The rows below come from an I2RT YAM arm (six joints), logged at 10 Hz.
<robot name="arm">
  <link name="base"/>
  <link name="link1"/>
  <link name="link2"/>
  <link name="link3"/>
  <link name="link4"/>
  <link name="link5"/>
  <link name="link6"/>
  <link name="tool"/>
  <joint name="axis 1" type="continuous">
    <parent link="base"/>
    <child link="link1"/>
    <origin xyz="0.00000 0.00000 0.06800" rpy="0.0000 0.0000 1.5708"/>
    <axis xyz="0 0 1"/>
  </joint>
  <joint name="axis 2" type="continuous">
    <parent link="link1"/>
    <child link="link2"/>
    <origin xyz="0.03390 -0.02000 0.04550" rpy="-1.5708 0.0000 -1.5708"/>
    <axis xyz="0 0 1"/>
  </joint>
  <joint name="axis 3" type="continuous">
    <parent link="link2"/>
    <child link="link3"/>
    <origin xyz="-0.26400 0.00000 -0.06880" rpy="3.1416 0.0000 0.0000"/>
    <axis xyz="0 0 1"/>
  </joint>
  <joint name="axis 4" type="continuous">
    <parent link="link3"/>
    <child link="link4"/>
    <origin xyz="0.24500 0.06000 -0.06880"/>
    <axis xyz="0 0 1"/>
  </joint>
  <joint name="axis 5" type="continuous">
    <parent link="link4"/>
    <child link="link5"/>
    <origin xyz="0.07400 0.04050 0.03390" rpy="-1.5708 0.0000 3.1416"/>
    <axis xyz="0 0 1"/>
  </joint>
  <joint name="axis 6" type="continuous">
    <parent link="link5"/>
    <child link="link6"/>
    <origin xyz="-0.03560 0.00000 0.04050" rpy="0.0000 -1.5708 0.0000"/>
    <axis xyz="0 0 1"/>
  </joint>
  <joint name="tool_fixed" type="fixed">
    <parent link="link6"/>
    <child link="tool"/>
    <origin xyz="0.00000 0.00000 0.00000"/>
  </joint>
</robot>
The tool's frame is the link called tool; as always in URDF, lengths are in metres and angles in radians. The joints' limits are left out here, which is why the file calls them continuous.
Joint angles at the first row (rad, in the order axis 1, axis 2, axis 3, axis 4, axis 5, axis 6):
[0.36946, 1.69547, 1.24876, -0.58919, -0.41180, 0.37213]
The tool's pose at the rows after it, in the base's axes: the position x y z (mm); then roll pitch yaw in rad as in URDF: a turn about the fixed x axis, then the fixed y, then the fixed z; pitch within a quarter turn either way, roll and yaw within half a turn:
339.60 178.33 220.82 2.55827 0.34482 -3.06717
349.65 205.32 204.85 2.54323 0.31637 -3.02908
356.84 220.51 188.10 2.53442 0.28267 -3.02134
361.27 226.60 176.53 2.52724 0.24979 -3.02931
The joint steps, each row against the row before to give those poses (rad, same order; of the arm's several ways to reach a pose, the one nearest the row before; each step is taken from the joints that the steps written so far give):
[0.07592, 0.11863, 0.09651, 0.01945, -0.01182, 0.01145]
[0.04806, 0.09996, 0.06790, 0.01833, -0.01794, 0.01793]
[0.02290, 0.07438, 0.03855, 0.01791, -0.01182, 0.02328]
[0.00647, 0.04424, 0.01980, 0.00688, -0.01107, 0.02249]

